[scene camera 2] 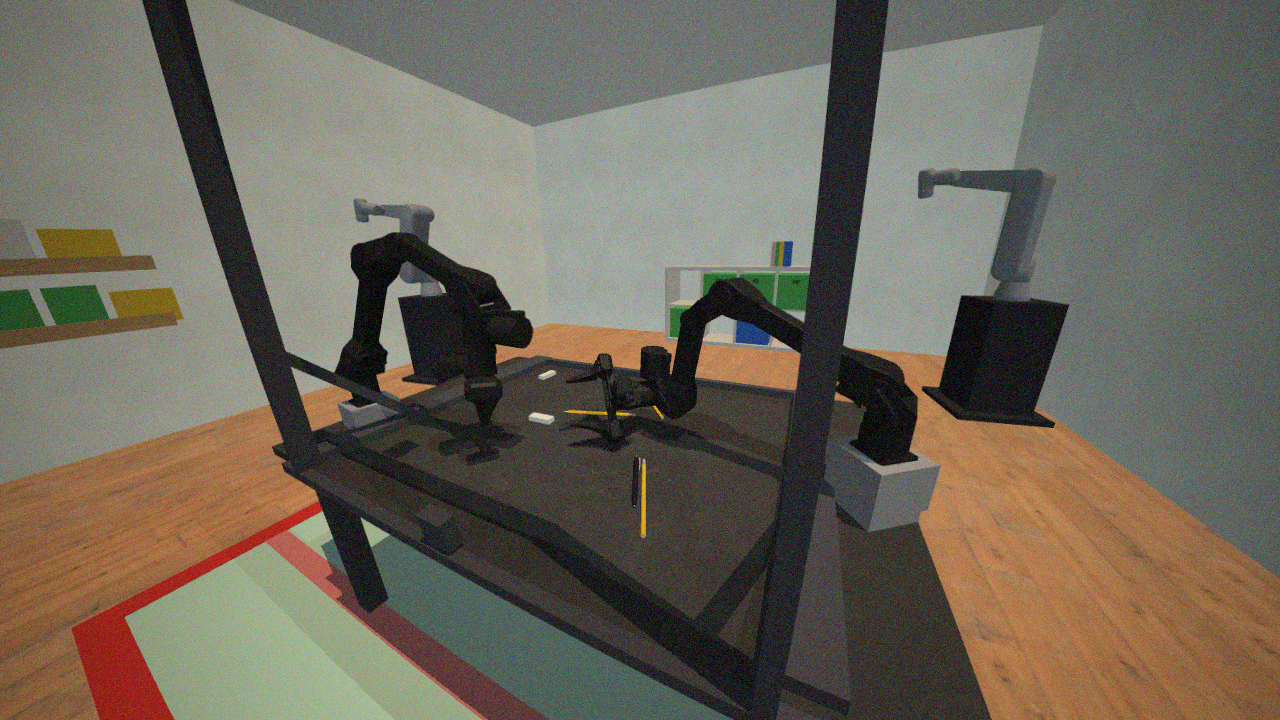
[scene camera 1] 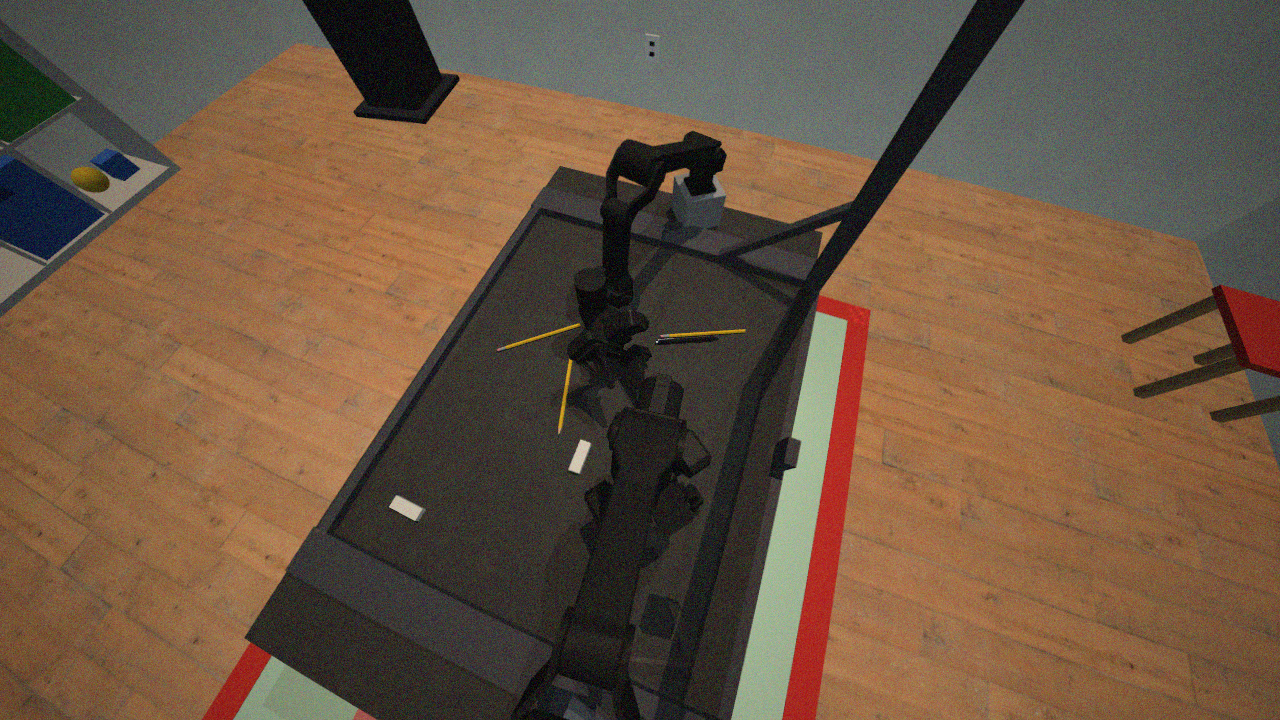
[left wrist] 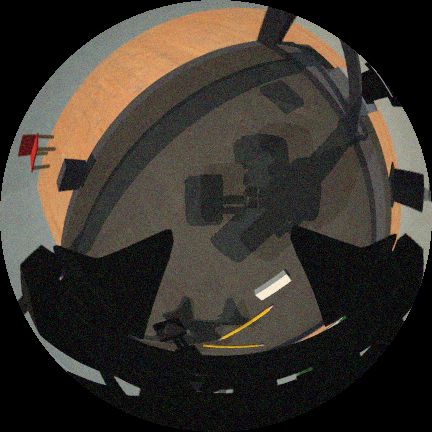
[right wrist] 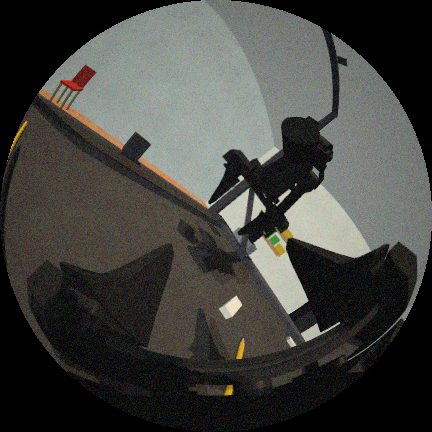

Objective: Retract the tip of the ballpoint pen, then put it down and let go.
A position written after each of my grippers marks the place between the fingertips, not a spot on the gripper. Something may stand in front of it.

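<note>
My left gripper (scene camera 1: pixel 650 490) is open and holds nothing. I can find that same gripper in scene camera 2 (scene camera 2: pixel 482 415), and both wrist views have it too, the left wrist view (left wrist: pixel 233 234) and the right wrist view (right wrist: pixel 224 219). My right gripper (scene camera 1: pixel 628 390) is visible as well, with scene camera 2 (scene camera 2: pixel 568 402) and the right wrist view (right wrist: pixel 231 247) giving me further sight of it. There is also a frame post (scene camera 2: pixel 858 40), which scene camera 1 shows me too (scene camera 1: pixel 978 34).
</note>
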